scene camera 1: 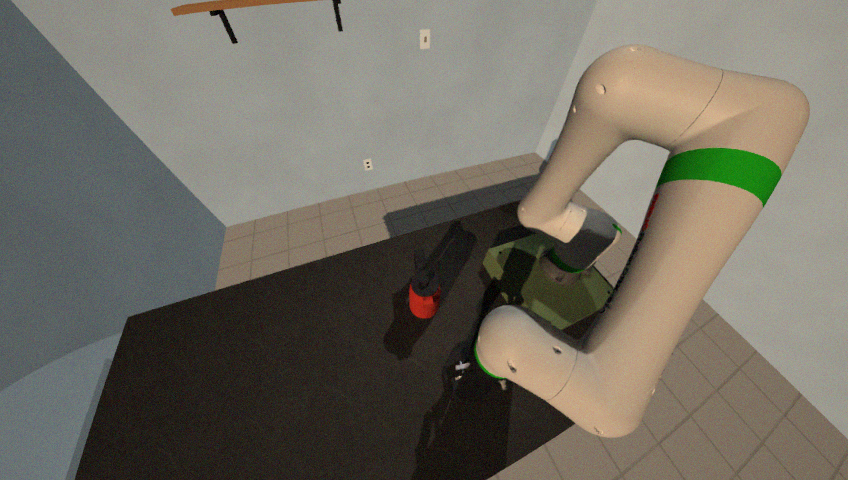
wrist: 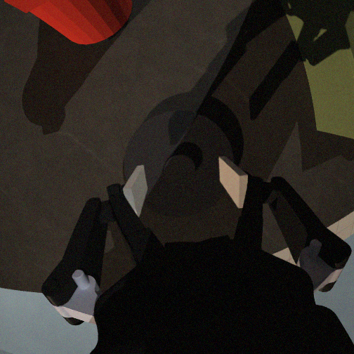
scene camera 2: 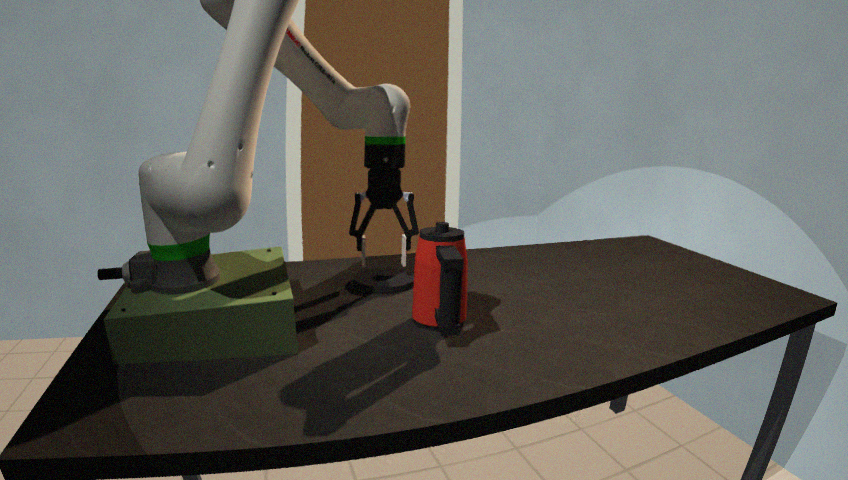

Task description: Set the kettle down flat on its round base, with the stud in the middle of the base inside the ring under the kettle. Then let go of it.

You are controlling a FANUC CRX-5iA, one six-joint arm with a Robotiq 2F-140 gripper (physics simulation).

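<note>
The red kettle point(scene camera 1: 423, 303) point(scene camera 2: 425, 279) point(wrist: 95, 20) with black lid and handle stands upright on the table, apart from the base. The dark round base point(scene camera 2: 401, 283) point(wrist: 142, 145) lies flat on the table, behind and left of the kettle in scene camera 2. Its raised stud point(wrist: 179, 167) shows dimly in the middle. My gripper point(scene camera 2: 383, 256) point(wrist: 182, 172) is open and empty, pointing down just above the base, its fingers spread to either side of the stud in the wrist view. The ring under the kettle is hidden. In scene camera 1 the arm covers most of the gripper.
The green pedestal point(scene camera 1: 571, 303) point(scene camera 2: 202, 336) point(wrist: 332, 95) carries the arm beside the base. The dark table point(scene camera 1: 238, 356) point(scene camera 2: 565, 333) bears everything; its edge shows low in the wrist view. A wall shelf point(scene camera 1: 255, 5) hangs at the back in scene camera 1.
</note>
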